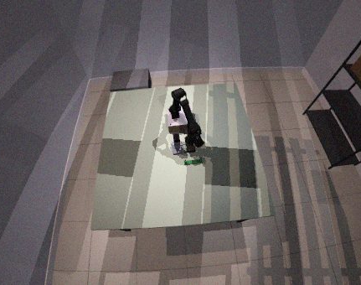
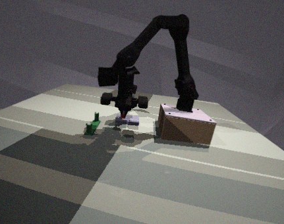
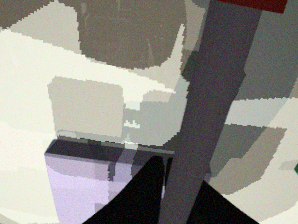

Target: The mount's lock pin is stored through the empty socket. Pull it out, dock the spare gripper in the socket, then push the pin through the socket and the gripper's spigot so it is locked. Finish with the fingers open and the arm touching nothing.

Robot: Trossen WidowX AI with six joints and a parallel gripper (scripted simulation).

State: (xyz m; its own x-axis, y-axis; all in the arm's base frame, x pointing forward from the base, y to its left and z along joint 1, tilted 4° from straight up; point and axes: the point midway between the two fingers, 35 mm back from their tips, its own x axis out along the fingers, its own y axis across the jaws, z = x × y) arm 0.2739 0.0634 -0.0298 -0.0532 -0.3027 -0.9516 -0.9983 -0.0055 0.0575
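My gripper tip is 1 cm past the socket and 7 cm to the left of it. The rest, counted from my gripper tip: green cradle: 12 cm ahead, 4 cm to the left, 2 cm below; then spare gripper: 1 cm behind, 7 cm to the right, 8 cm above.
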